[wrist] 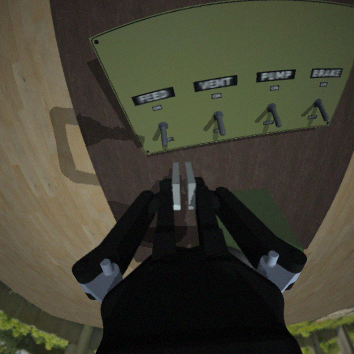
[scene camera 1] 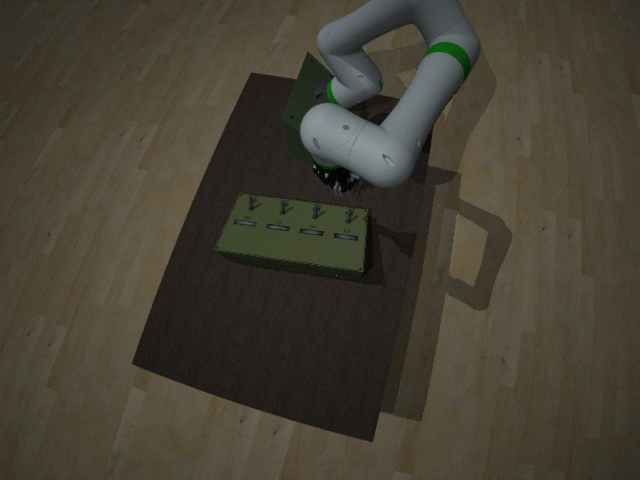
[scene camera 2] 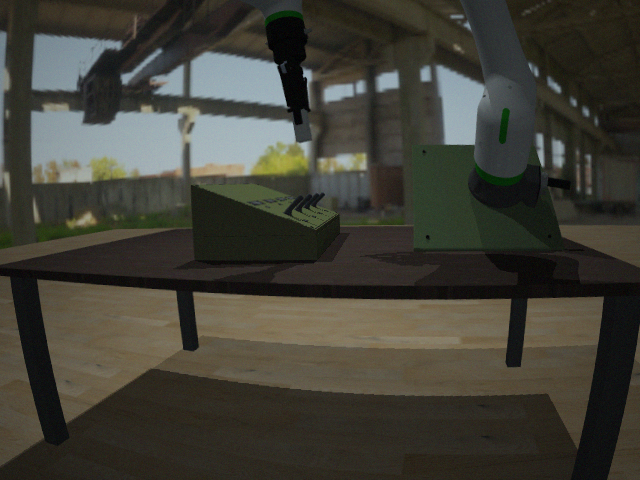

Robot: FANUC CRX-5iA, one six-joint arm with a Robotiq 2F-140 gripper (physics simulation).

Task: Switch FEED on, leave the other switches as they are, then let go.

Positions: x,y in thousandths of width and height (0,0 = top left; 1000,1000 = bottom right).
Note:
I see my gripper (scene camera 2: 476,293) and a switch box (scene camera 1: 512,509).
My gripper is seen too in the wrist view (wrist: 513,484). The switch box also shows in the wrist view (wrist: 504,202) and in scene camera 2 (scene camera 2: 360,461).

